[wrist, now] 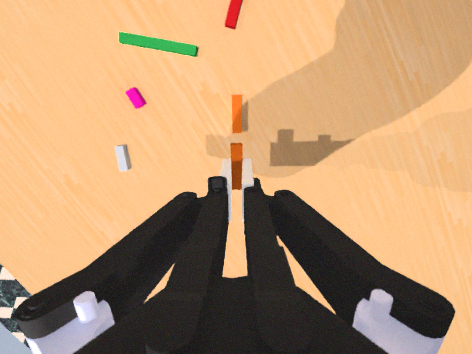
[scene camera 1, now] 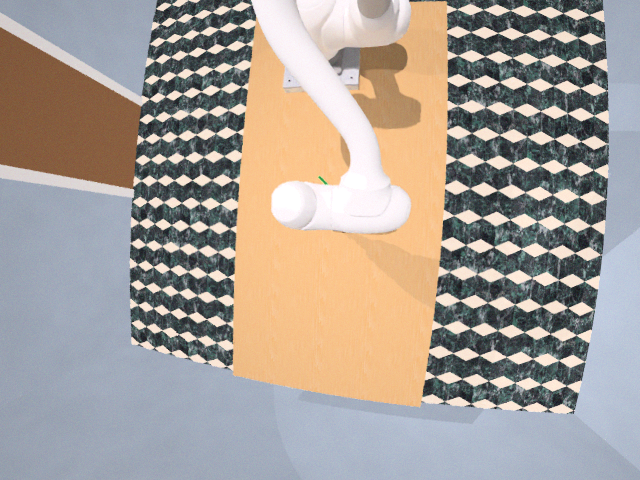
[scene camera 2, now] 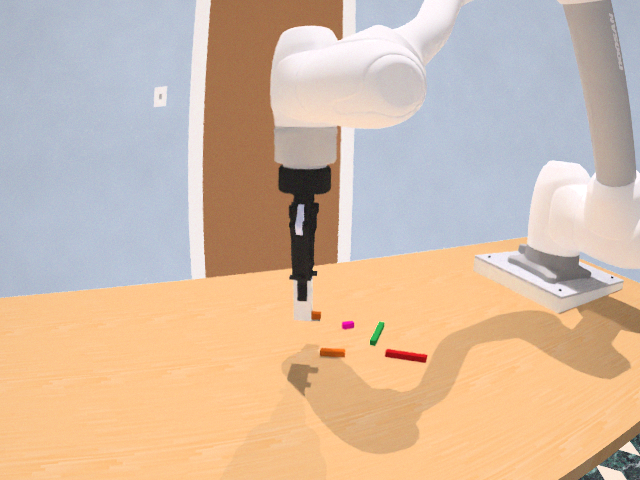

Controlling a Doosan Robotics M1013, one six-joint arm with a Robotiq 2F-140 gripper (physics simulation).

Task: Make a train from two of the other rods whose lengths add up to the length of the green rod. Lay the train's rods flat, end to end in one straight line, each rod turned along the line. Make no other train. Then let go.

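Frame: origin at the arm's base, x back, y right, z up, level; millimetres.
Where they show: gripper, between the fingertips: point(wrist: 237, 172) point(scene camera 2: 303, 317); arm's base, origin of its link: point(scene camera 2: 549, 269).
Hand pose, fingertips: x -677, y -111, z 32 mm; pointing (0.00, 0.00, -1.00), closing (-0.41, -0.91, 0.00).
Observation:
Things, the pixels of their top centre, and the offset from my fingertips. Level surfaces: height alone.
- second orange rod, centre of its top: point(wrist: 236, 114) point(scene camera 2: 332, 349) dx +44, dy -20, dz -56 mm
- green rod, centre of its top: point(wrist: 156, 43) point(scene camera 2: 377, 330) point(scene camera 1: 325, 182) dx +143, dy +23, dz -56 mm
- red rod, centre of its top: point(scene camera 2: 406, 353) dx +151, dy -73, dz -56 mm
- short magenta rod, centre of its top: point(wrist: 134, 98) point(scene camera 2: 348, 322) dx +107, dy +72, dz -56 mm
- short light grey rod, centre of its top: point(wrist: 121, 158) dx +57, dy +123, dz -56 mm
- wooden table, height of its surface: dz -66 mm
My gripper point(scene camera 2: 302, 312) point(wrist: 237, 172) is shut on an orange rod point(scene camera 2: 316, 315) point(wrist: 236, 152) and holds it level above the table. A second orange rod point(scene camera 2: 332, 352) point(wrist: 237, 114) lies flat on the table; in the wrist view the held rod appears in line with it, with a small gap between. The green rod point(scene camera 1: 322, 180) point(scene camera 2: 376, 333) point(wrist: 158, 44) lies flat, mostly hidden by the arm in scene camera 1. A red rod point(scene camera 2: 405, 355) point(wrist: 233, 14) lies near it, cut off in the wrist view. A short magenta rod point(scene camera 2: 347, 324) point(wrist: 135, 97) and a short light grey rod point(wrist: 123, 158) lie to the left in the wrist view.
The wooden table point(scene camera 1: 330, 320) point(scene camera 2: 129, 372) carries the rods and the robot's base plate point(scene camera 1: 297, 82) point(scene camera 2: 547, 289). The arm's shadow falls across the table beside the lying orange rod. Patterned flooring point(scene camera 1: 522, 206) borders the table on both sides in scene camera 1.

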